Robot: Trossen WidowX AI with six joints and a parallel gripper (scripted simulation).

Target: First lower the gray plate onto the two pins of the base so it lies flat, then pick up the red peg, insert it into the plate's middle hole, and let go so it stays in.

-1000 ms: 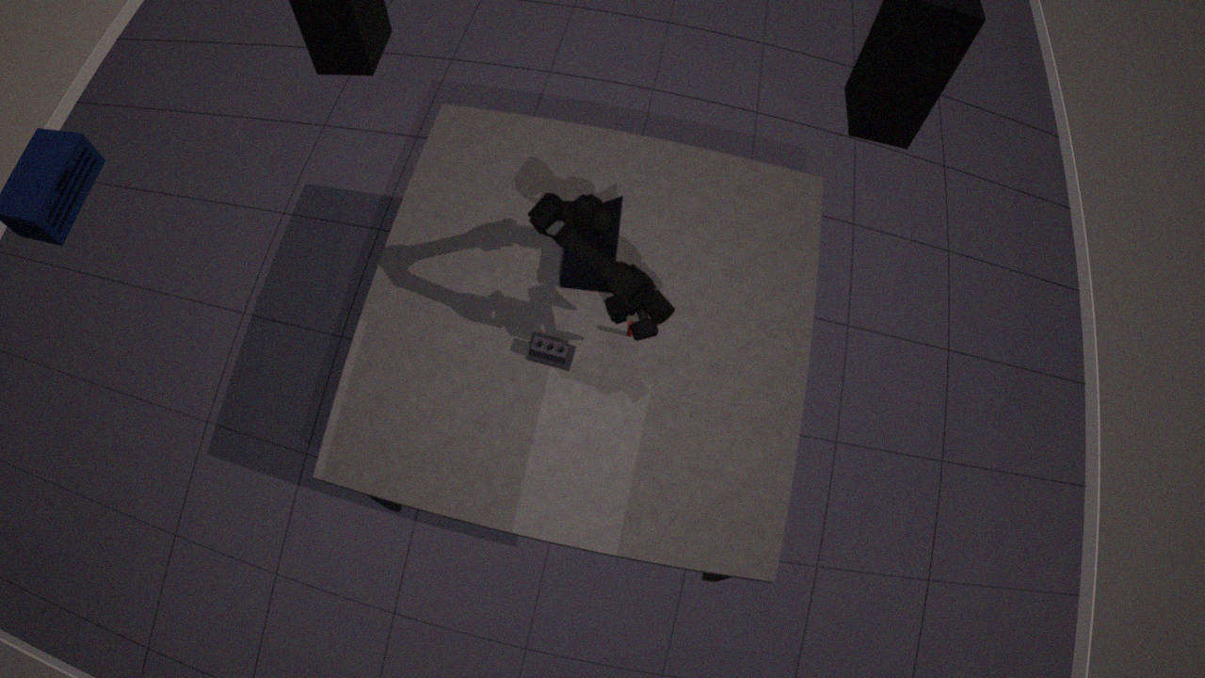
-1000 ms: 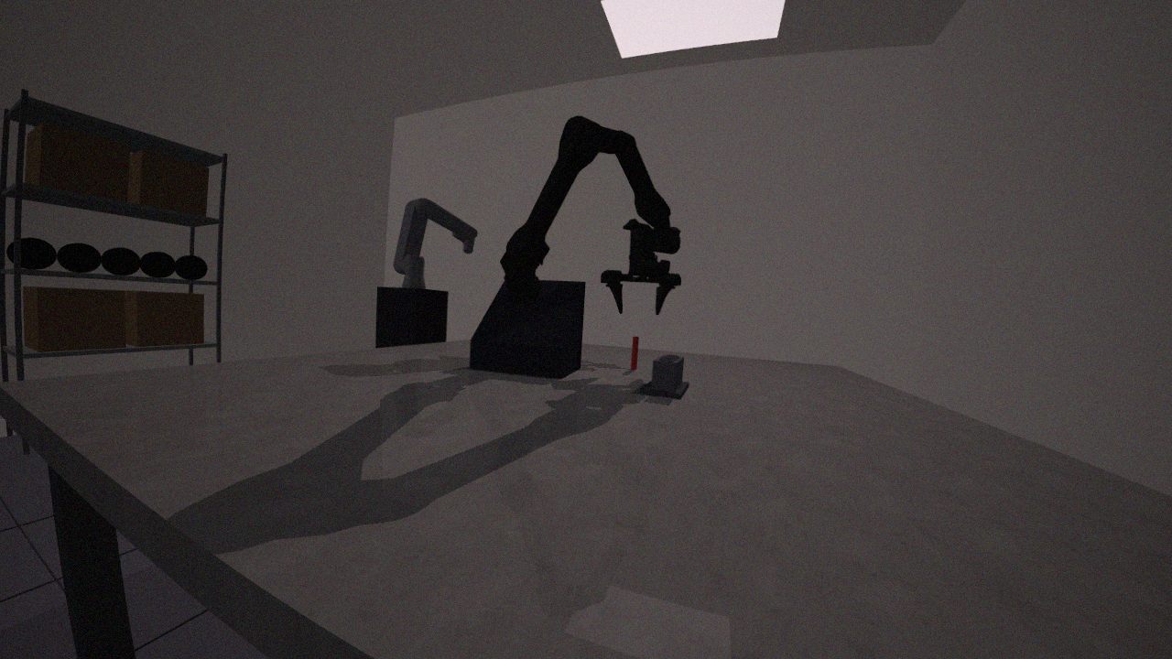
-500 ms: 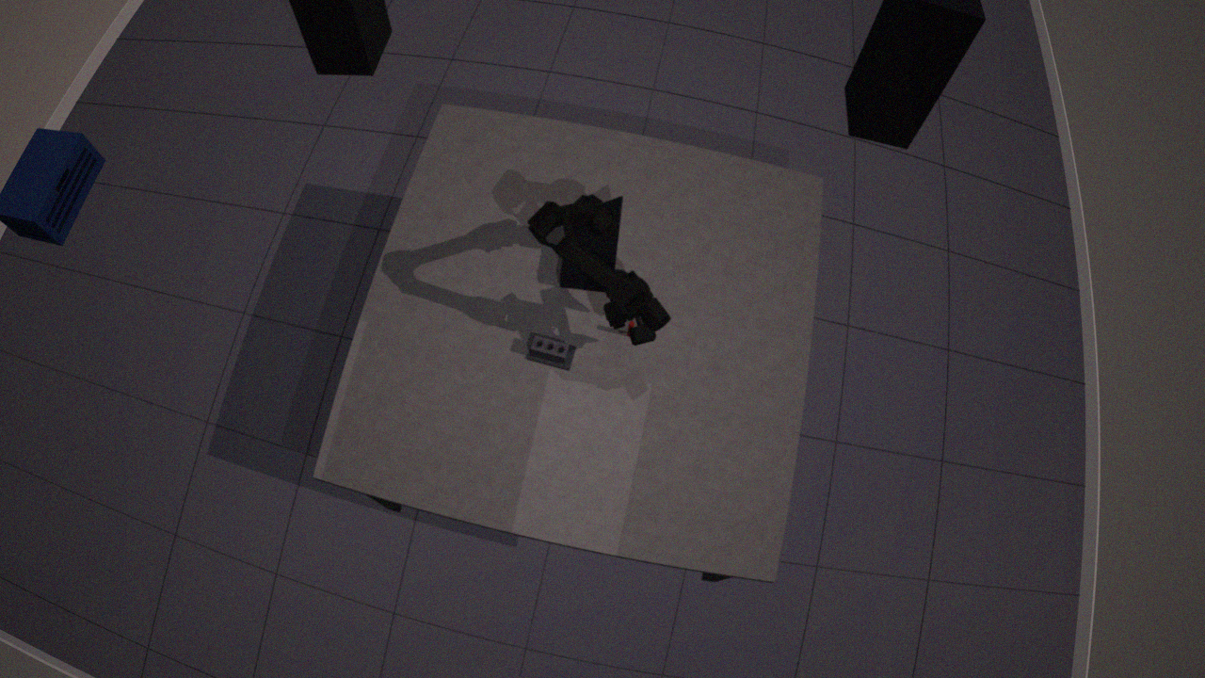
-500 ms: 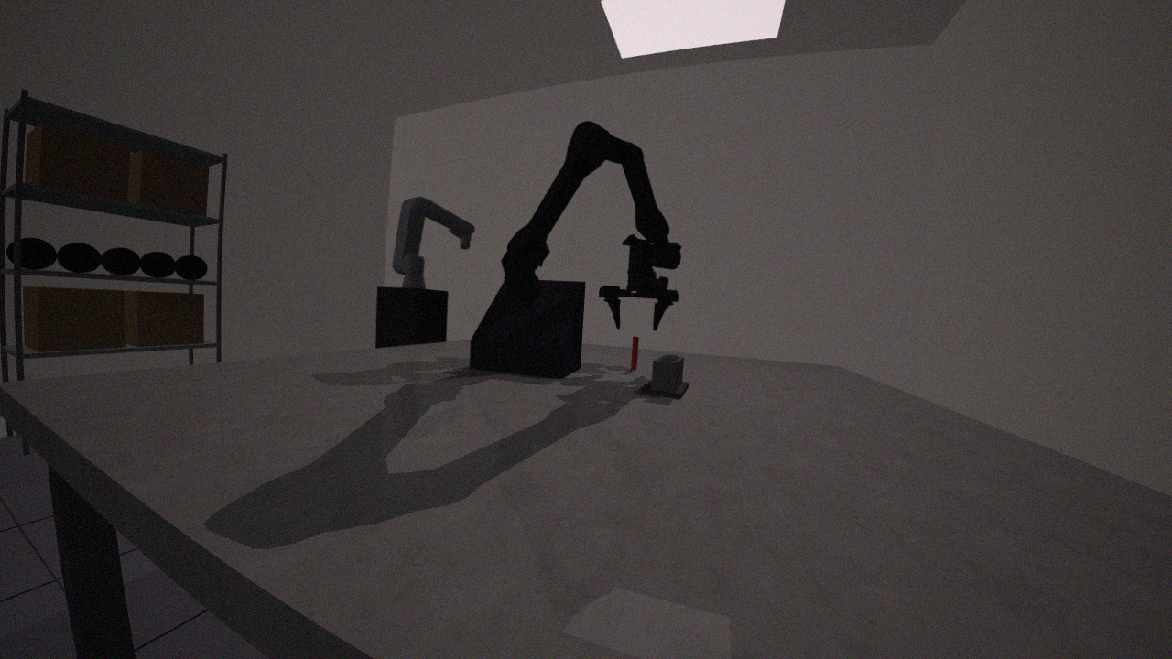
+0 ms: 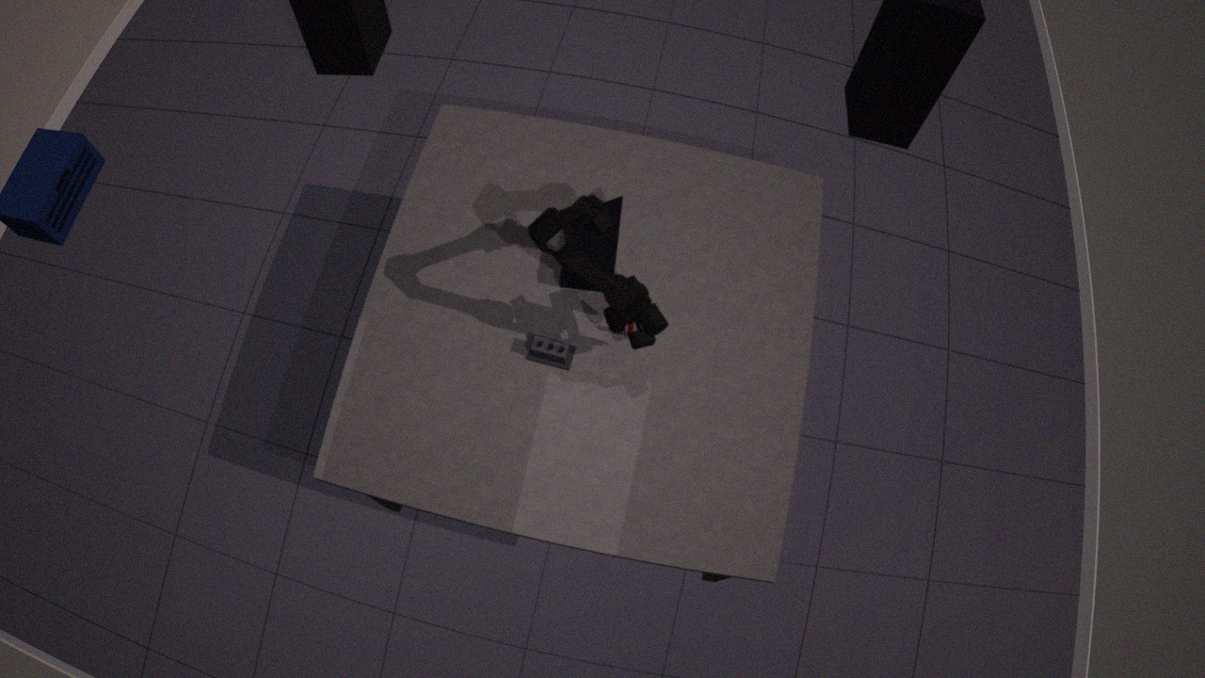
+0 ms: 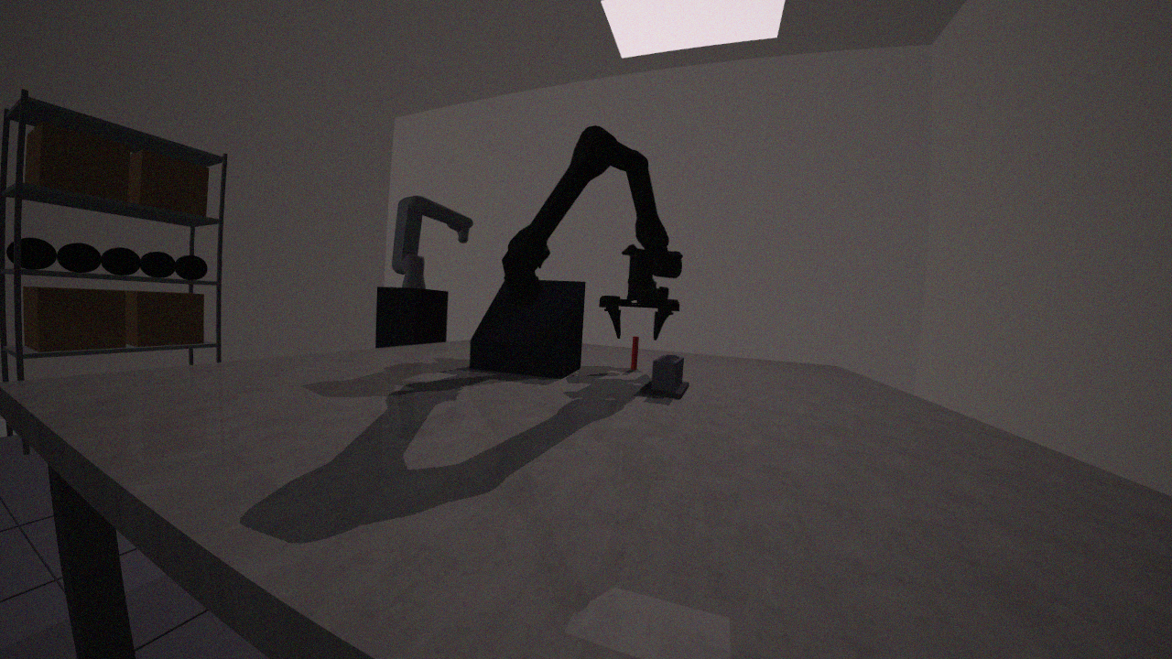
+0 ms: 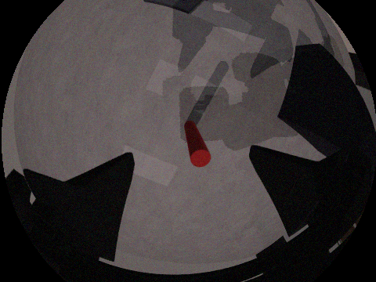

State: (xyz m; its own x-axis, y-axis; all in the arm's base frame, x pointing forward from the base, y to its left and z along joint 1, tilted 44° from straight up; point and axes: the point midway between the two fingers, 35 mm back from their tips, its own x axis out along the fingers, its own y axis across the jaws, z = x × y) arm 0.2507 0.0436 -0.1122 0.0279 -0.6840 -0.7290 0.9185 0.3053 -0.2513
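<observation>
My gripper tip is 30 mm above the red peg. From my gripper tip the other things lie so: dark base (80 mm ahead, 210 mm to the right, 70 mm below); then gray plate (90 mm ahead, 210 mm to the right, 30 mm below).
</observation>
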